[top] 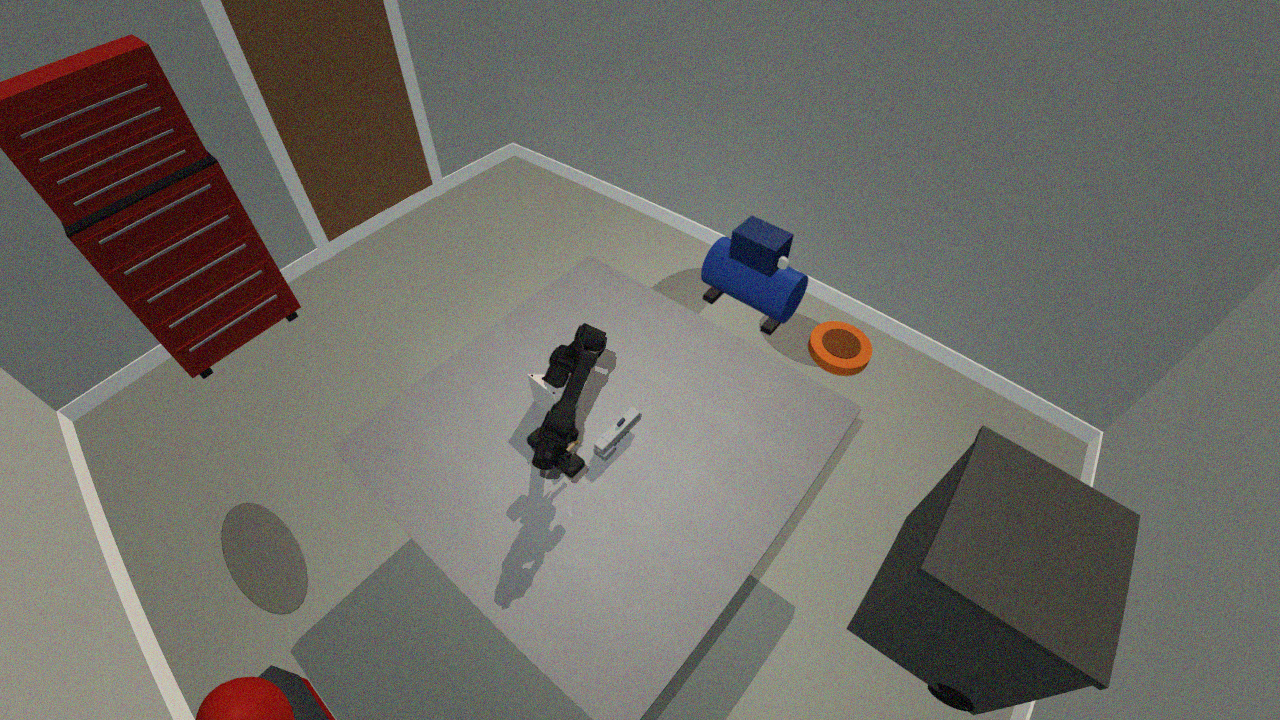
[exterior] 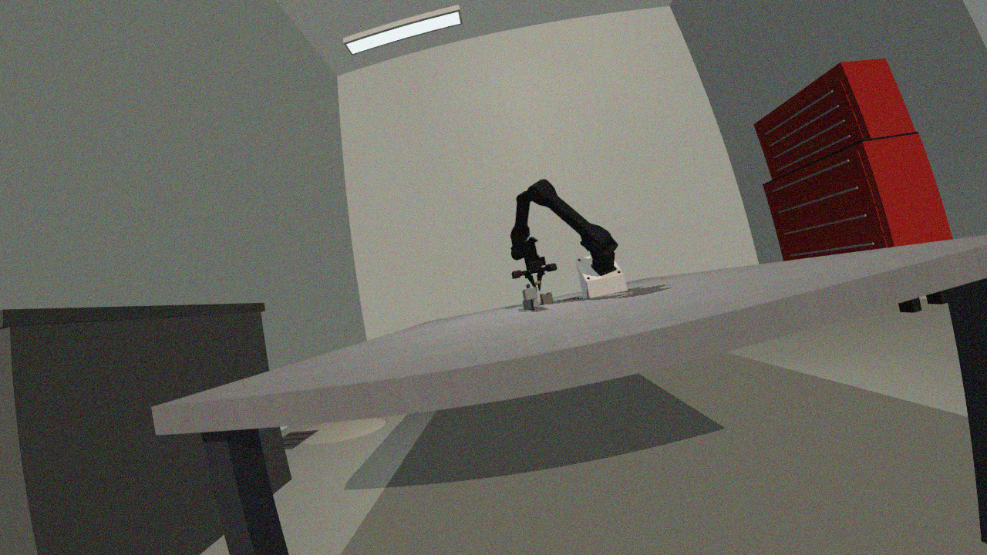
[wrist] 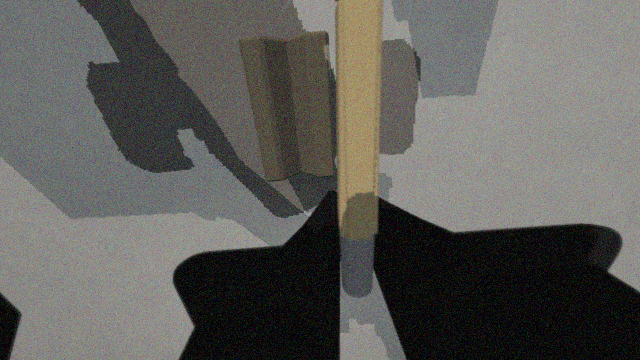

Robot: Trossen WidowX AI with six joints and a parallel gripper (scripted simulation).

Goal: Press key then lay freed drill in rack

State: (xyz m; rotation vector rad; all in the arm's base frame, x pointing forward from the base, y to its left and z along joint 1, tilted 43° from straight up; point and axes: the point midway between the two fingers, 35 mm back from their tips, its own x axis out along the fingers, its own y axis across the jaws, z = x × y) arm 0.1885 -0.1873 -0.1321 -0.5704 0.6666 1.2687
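Right now the drill is 4 cm to the left of my gripper tip, 3 cm above it and 1 cm ahead of it. Also, from my gripper tip: dark blue key 22 cm to the left, 8 cm ahead; pale grey block 20 cm to the left, 8 cm ahead, 1 cm below; rack 4 cm to the left, 3 cm below, 2 cm behind.
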